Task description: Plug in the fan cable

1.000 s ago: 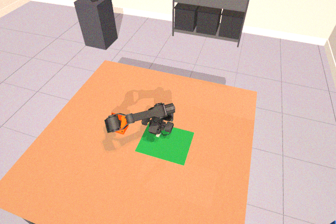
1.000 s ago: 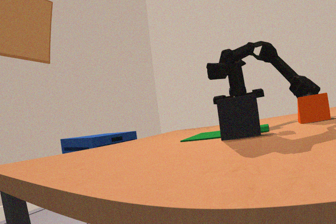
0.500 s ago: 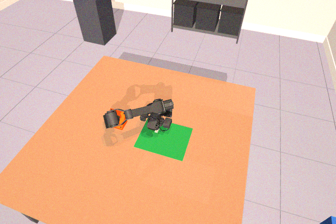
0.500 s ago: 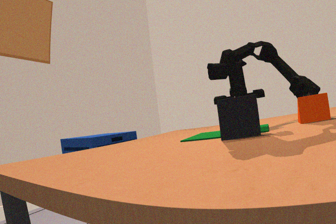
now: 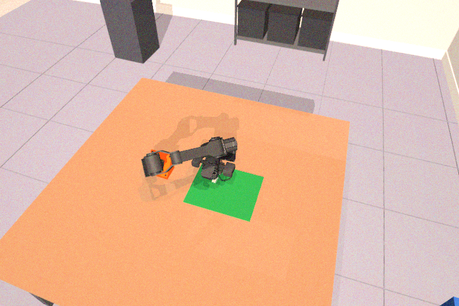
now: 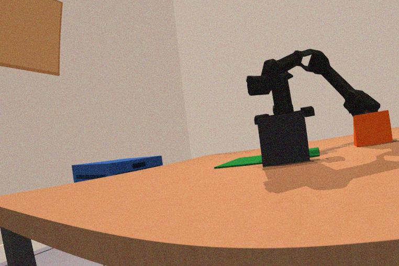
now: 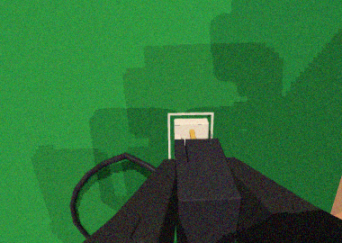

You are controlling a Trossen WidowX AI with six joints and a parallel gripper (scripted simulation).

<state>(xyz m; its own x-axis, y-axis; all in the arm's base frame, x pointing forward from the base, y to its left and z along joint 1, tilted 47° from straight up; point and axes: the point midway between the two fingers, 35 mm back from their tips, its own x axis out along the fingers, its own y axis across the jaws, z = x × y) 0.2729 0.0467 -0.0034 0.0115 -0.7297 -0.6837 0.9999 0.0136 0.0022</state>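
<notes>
Now: the four-pin header 1 cm to the left of my gripper tip and 4 cm below it. Also, from my gripper tip: fan: 1 cm behind, 14 cm to the left, 2 cm above; green board: 6 cm ahead, 2 cm to the right, 5 cm below.
</notes>
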